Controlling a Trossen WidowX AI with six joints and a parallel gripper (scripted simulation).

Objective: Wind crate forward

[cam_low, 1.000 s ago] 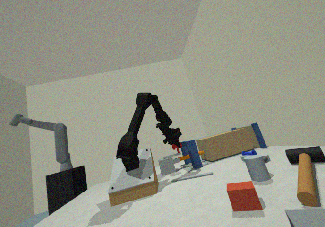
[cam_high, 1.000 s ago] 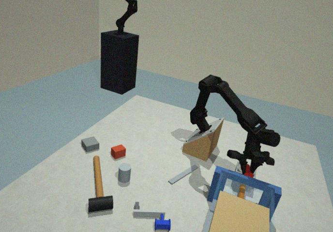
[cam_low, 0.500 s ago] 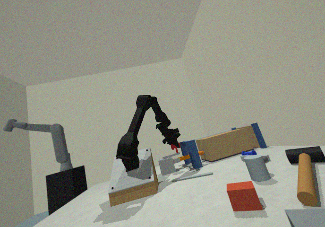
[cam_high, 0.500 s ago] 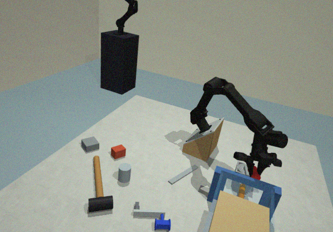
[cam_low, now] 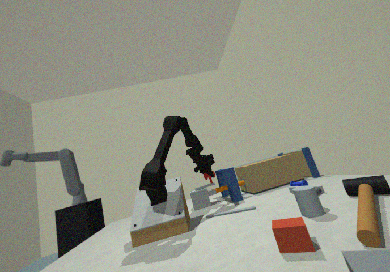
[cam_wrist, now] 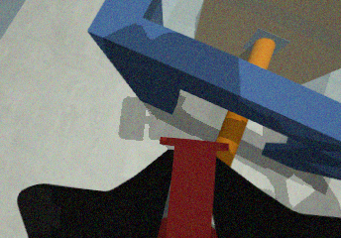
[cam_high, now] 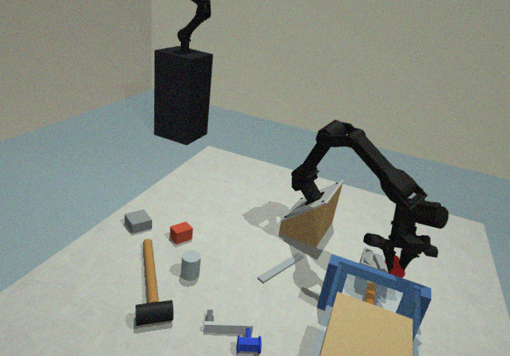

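The red-knobbed crank handle lies 50 mm behind my gripper tip, 20 mm to the right of it and 30 mm below it. Round my gripper tip: blue steel frame: 50 mm ahead, 40 mm to the right, 30 mm below; red knob: 20 mm behind, 10 mm to the right; winch: 120 mm behind, 60 mm to the right, 100 mm below.
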